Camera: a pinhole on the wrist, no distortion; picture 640 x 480 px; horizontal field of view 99.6 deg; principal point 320.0 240.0 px. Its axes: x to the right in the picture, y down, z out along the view. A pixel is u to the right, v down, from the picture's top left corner.
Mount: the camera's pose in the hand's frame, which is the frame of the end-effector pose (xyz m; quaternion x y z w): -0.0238 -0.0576 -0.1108 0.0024 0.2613 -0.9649 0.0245
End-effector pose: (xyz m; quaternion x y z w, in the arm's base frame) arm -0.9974 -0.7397 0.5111 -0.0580 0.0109 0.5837 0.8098
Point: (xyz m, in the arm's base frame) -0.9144 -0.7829 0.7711
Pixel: 327 133
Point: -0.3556 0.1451 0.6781
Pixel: outside the picture
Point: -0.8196 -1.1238 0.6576
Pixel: 594 322
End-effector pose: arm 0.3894 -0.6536 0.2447 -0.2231 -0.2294 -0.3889 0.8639
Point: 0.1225 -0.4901 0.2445
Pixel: 563 133
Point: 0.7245 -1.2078 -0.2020
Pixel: behind the camera
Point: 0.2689 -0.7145 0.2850
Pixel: 305 243
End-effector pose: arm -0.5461 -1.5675 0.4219 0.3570 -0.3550 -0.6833 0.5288
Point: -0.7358 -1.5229 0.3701
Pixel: 297 184
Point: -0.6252 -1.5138 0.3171
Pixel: 326 243
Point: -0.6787 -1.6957 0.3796
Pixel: 40 127
